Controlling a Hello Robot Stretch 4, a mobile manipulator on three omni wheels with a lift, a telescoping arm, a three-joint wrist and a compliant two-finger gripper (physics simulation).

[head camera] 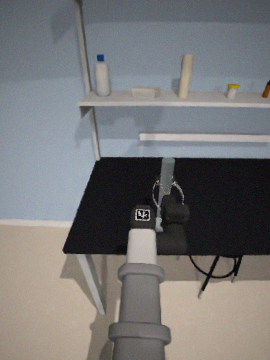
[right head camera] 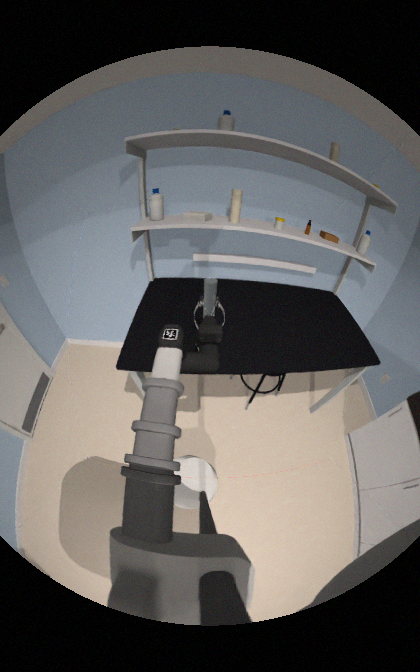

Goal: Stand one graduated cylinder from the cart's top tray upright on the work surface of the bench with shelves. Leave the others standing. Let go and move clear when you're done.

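Frame: origin at the robot's base, x left, y ahead, z down, level; centimetres.
Seen in the pictures: end effector, tool point: point(head camera: 164, 177) point(right head camera: 209, 297); robot's base, origin of the base link: point(right head camera: 189, 480).
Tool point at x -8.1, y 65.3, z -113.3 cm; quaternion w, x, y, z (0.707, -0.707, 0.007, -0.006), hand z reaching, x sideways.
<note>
Offsets run from my tool point to a thing's top centre. Level surfaces: height alone.
A clear grey graduated cylinder @(dy -4.2, dx -0.1, dz -9.9 cm) point(head camera: 168, 169) point(right head camera: 210, 289) stands roughly upright between the fingers of my gripper point(head camera: 166, 181) point(right head camera: 210, 301), which is shut on it. In the head camera view its pale foot shows low, beside the dark wrist. The gripper is over the left part of the black work surface @(dz +24.6 cm) point(head camera: 225, 200) point(right head camera: 280, 325) of the bench with shelves. I cannot tell whether the foot touches the surface. The cart and the other cylinders do not show in these views.
A lower shelf point(head camera: 210, 100) point(right head camera: 260, 228) behind the bench holds bottles, a tan cylinder @(dy +40.6, dx -10.5, dz -38.9 cm) point(head camera: 185, 76) point(right head camera: 235, 206) and small containers. An upper shelf point(right head camera: 200, 138) is above it. A black stool @(dy +22.4, dx -48.3, dz +60.1 cm) point(head camera: 216, 276) point(right head camera: 262, 391) is under the bench. Cabinets point(right head camera: 385, 450) stand at the right.
</note>
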